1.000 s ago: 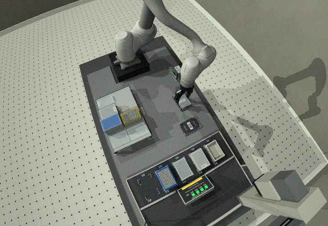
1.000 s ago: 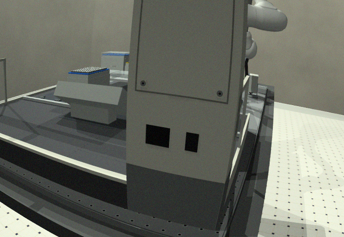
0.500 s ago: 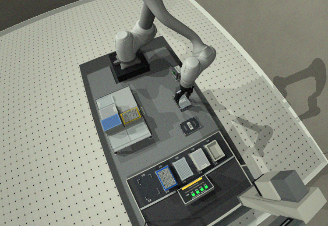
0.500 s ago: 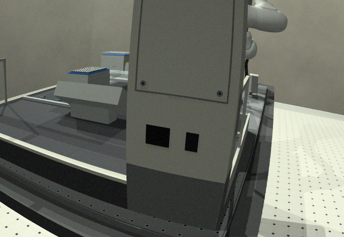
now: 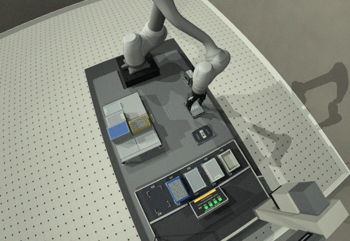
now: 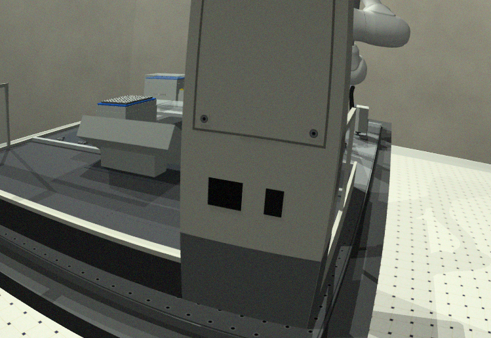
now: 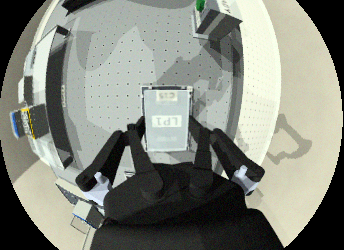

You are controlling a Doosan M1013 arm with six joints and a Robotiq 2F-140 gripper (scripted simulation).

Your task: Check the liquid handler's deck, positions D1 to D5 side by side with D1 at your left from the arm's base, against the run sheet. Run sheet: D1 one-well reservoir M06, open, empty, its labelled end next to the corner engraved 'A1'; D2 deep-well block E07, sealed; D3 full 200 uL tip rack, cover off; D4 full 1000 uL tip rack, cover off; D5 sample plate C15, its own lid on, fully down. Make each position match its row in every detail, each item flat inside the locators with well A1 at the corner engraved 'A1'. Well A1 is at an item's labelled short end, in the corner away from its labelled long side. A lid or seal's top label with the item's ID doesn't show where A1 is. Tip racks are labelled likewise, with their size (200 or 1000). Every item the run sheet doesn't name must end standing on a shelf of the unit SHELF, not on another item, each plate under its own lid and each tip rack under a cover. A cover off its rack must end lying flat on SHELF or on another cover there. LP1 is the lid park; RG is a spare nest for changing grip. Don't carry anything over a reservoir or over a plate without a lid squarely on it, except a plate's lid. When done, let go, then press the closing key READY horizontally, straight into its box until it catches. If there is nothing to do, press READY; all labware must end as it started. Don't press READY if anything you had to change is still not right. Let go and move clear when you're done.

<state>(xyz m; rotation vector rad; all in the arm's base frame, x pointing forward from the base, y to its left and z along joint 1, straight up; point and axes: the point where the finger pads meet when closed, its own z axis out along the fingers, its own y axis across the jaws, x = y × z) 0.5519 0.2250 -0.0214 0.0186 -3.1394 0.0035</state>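
The flat lid is 2 cm below my hand. Round my hand: ready key box: 22 cm behind, 7 cm to the left, 2 cm above; spare nest: 20 cm ahead, 5 cm to the right, 4 cm below; yellow-rimmed tip rack: 3 cm behind, 40 cm to the right, 6 cm above.
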